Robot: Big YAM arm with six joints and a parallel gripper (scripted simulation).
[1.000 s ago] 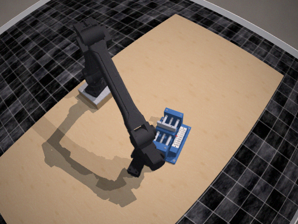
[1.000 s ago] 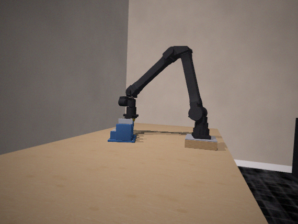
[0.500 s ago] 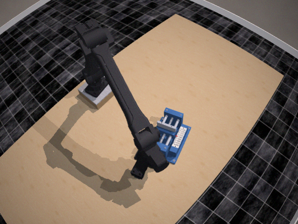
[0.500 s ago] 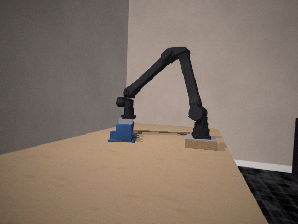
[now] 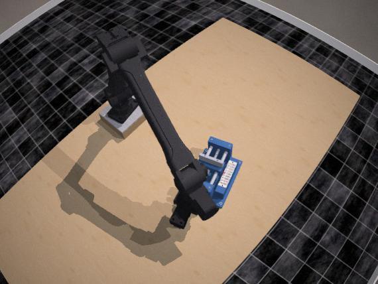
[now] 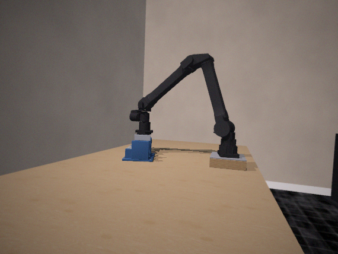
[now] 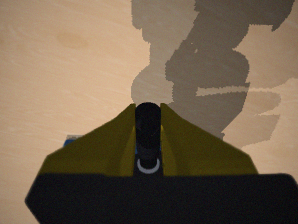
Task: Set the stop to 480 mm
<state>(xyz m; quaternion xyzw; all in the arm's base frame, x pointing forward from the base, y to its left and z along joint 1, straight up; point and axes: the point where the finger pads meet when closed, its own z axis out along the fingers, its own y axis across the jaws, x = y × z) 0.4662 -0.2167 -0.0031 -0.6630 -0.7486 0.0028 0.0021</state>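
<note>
The black handwheel handle is 10 mm to the left of my hand. Round my hand: sliding stop block 20 mm behind, 160 mm to the left, 50 mm above; then black handwheel 10 mm behind, 30 mm to the left, 10 mm above.
</note>
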